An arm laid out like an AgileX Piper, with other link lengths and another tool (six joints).
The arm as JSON. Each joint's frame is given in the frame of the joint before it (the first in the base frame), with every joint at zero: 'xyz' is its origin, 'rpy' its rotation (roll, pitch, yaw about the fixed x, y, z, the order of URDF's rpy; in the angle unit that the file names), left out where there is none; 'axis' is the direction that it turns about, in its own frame. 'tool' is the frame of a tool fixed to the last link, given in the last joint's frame.
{
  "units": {
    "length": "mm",
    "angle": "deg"
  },
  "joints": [
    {
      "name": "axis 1",
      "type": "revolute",
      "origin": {
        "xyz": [
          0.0,
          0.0,
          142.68
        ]
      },
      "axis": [
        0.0,
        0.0,
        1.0
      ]
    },
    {
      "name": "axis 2",
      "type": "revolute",
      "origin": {
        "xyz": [
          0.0,
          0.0,
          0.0
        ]
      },
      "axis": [
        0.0,
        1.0,
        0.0
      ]
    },
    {
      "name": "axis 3",
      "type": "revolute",
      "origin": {
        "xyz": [
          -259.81,
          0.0,
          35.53
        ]
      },
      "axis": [
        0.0,
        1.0,
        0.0
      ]
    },
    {
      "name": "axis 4",
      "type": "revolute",
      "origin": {
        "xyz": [
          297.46,
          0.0,
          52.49
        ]
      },
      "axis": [
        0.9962,
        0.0,
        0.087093
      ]
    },
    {
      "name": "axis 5",
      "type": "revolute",
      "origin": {
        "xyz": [
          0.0,
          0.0,
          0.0
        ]
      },
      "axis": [
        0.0,
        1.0,
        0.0
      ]
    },
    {
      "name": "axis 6",
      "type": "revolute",
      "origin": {
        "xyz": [
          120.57,
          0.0,
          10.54
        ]
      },
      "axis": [
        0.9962,
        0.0,
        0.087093
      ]
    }
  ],
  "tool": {
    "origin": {
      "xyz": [
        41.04,
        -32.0,
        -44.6
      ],
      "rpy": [
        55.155,
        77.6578,
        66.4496
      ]
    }
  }
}
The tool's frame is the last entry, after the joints.
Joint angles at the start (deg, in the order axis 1, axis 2, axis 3, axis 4, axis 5, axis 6):
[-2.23, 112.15, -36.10, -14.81, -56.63, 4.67]
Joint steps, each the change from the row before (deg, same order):
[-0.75, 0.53, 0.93, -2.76, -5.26, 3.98]
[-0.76, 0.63, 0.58, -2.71, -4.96, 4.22]
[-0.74, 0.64, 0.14, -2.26, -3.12, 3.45]
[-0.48, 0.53, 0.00, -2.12, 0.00, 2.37]
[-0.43, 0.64, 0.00, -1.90, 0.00, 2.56]
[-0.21, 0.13, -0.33, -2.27, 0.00, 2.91]
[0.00, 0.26, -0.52, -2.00, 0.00, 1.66]
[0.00, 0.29, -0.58, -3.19, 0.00, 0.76]
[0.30, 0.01, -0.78, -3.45, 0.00, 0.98]
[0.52, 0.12, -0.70, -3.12, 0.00, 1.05]
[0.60, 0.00, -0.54, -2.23, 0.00, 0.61]
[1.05, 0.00, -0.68, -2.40, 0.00, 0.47]
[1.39, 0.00, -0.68, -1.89, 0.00, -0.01]
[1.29, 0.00, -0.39, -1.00, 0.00, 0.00]
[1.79, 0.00, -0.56, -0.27, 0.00, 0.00]
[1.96, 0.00, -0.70, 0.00, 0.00, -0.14]
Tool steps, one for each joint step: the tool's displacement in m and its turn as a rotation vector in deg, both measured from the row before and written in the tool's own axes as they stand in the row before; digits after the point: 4 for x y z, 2 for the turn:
[-0.0015, 0.0071, 0.0009, -2.93, -3.56, 2.46]
[-0.0017, 0.0076, 0.0019, -3.14, -3.38, 2.94]
[0.0002, 0.0049, 0.0016, -2.34, -1.97, 2.65]
[0.0063, 0.0023, -0.0008, -1.13, 0.86, 2.09]
[0.0071, 0.0020, -0.0011, -0.92, 0.85, 2.42]
[0.0032, 0.0045, 0.0022, -1.66, 0.53, 2.21]
[0.0025, 0.0037, 0.0032, -1.61, 0.73, 1.01]
[0.0034, 0.0049, 0.0036, -2.48, 1.66, -0.17]
[0.0018, 0.0071, 0.0060, -3.07, 1.67, -0.36]
[0.0032, 0.0073, 0.0060, -2.90, 1.73, -0.10]
[0.0020, 0.0062, 0.0054, -2.29, 1.34, -0.32]
[0.0025, 0.0082, 0.0078, -2.82, 1.64, -0.63]
[0.0022, 0.0084, 0.0090, -2.74, 1.56, -1.02]
[0.0022, 0.0070, 0.0074, -1.94, 1.07, -0.58]
[0.0012, 0.0077, 0.0100, -1.91, 0.71, -0.58]
[0.0002, 0.0077, 0.0113, -1.92, 0.55, -0.76]

